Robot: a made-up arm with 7 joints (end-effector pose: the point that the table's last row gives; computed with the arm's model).
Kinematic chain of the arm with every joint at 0, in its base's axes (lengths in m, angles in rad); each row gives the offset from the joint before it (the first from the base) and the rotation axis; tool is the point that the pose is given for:
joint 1: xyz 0 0 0.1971 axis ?
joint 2: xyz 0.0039 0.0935 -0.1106 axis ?
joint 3: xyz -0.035 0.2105 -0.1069 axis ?
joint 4: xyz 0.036 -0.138 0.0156 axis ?
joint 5: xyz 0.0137 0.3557 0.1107 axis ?
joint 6: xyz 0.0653 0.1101 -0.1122 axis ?
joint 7: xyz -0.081 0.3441 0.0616 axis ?
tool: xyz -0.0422 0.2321 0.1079
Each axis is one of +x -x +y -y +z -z.
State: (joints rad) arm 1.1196 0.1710 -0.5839 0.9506 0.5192 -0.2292 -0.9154
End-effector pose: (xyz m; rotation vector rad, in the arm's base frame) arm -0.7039 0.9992 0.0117 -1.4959 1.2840 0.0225
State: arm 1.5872 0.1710 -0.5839 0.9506 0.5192 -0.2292 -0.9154
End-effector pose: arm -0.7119 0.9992 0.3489 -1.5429 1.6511 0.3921
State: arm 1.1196 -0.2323 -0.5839 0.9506 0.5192 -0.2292 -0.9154
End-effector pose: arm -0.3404 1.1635 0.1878 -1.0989 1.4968 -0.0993
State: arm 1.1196 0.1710 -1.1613 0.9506 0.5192 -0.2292 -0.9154
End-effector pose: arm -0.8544 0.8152 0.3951 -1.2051 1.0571 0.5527
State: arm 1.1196 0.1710 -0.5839 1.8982 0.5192 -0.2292 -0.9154
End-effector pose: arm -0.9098 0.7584 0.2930 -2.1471 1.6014 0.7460
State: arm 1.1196 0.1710 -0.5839 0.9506 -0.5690 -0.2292 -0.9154
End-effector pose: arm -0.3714 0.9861 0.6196 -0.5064 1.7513 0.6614
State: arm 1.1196 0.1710 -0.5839 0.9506 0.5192 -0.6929 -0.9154
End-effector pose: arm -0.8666 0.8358 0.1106 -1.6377 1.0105 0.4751
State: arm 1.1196 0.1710 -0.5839 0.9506 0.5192 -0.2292 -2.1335
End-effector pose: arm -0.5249 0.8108 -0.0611 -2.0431 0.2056 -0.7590
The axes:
joint 1: +y
joint 2: -x
joint 3: -z
joint 4: +y
joint 5: -z
joint 6: +x
joint 7: +z

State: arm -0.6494 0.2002 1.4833 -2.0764 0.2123 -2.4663 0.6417
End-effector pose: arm 0.1409 -0.2214 0.1742 0.3161 -0.6776 2.8870
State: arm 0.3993 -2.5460 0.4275 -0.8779 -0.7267 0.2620 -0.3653
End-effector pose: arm 0.1072 -0.6589 0.8266 2.0736 -0.1218 -1.3017
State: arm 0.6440 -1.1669 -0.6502 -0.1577 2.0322 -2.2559 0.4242
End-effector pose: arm -0.0302 0.8887 0.4619 -0.2854 2.1683 0.6684
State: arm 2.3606 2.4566 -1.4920 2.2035 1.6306 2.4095 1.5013
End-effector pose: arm 0.0446 -0.2579 0.8528 -0.0631 -1.2589 -1.8505
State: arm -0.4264 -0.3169 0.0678 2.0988 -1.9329 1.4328 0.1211
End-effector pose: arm 0.6275 0.5101 0.0393 -1.9096 -1.7247 -0.6057
